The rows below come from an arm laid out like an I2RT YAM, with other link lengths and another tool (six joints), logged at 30 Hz.
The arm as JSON. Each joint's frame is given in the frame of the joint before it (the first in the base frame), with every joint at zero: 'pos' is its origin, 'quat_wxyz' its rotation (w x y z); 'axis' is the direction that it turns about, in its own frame. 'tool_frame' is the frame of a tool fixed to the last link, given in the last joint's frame.
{
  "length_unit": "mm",
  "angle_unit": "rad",
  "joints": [
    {
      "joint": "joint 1",
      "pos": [
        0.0,
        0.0,
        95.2
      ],
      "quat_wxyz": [
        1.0,
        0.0,
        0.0,
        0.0
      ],
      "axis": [
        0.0,
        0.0,
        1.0
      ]
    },
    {
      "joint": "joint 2",
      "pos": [
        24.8,
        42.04,
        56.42
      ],
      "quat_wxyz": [
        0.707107,
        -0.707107,
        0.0,
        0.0
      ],
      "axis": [
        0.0,
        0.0,
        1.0
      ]
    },
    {
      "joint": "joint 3",
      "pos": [
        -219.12,
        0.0,
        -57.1
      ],
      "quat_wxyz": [
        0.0,
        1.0,
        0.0,
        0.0
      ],
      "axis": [
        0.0,
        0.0,
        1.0
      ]
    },
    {
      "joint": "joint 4",
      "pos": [
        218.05,
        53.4,
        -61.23
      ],
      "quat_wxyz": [
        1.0,
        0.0,
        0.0,
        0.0
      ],
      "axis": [
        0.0,
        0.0,
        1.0
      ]
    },
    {
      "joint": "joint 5",
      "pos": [
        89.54,
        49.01,
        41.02
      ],
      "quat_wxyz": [
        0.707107,
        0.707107,
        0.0,
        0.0
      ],
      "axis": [
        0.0,
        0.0,
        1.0
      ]
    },
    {
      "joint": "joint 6",
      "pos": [
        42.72,
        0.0,
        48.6
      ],
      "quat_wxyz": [
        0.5,
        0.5,
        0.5,
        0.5
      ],
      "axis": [
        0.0,
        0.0,
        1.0
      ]
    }
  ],
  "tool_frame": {
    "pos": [
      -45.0,
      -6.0,
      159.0
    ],
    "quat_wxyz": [
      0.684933,
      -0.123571,
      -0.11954,
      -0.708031
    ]
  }
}
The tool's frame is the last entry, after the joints.
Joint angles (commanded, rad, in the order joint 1, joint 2, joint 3, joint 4, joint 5, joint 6), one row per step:
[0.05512, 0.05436, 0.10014, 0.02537, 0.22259, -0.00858]
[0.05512, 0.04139, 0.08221, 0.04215, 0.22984, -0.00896]
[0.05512, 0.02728, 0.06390, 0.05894, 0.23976, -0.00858]
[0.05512, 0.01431, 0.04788, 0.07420, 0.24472, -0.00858]
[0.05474, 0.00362, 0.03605, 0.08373, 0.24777, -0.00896]
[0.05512, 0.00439, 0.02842, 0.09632, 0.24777, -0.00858]
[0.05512, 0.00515, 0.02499, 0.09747, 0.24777, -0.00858]
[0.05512, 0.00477, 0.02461, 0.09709, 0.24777, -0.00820]
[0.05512, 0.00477, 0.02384, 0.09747, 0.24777, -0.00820]
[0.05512, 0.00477, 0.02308, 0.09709, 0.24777, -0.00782]
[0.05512, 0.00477, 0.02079, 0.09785, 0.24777, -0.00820]
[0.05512, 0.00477, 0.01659, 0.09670, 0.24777, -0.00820]
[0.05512, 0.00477, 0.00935, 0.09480, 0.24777, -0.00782]
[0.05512, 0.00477, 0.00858, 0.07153, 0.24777, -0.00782]
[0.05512, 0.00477, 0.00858, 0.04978, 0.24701, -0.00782]
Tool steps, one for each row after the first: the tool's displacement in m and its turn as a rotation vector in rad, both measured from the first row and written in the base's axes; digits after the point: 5 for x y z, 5 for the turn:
[-0.00009, -0.00150, -0.00044, 0.00084, -0.01171, -0.00726]
[-0.00026, -0.00357, -0.00071, 0.00277, -0.02429, -0.01711]
[-0.00054, -0.00461, -0.00063, 0.00399, -0.03645, -0.02204]
[-0.00080, -0.00537, -0.00077, 0.00445, -0.04474, -0.02549]
[-0.00048, -0.00524, -0.00117, 0.00511, -0.04899, -0.02507]
[-0.00011, -0.00522, -0.00281, 0.00491, -0.04596, -0.02507]
[-0.00009, -0.00522, -0.00299, 0.00526, -0.04565, -0.02504]
[-0.00003, -0.00522, -0.00327, 0.00523, -0.04526, -0.02504]
[0.00005, -0.00521, -0.00375, 0.00552, -0.04419, -0.02500]
[0.00025, -0.00520, -0.00471, 0.00505, -0.04259, -0.02504]
[0.00069, -0.00518, -0.00720, 0.00469, -0.03725, -0.02505]
[0.00142, -0.00514, -0.01144, 0.00444, -0.02820, -0.02503]
[0.00223, -0.00509, -0.01869, 0.00282, -0.00422, -0.02506]
[0.00277, -0.00491, -0.02511, 0.00130, 0.01748, -0.02433]

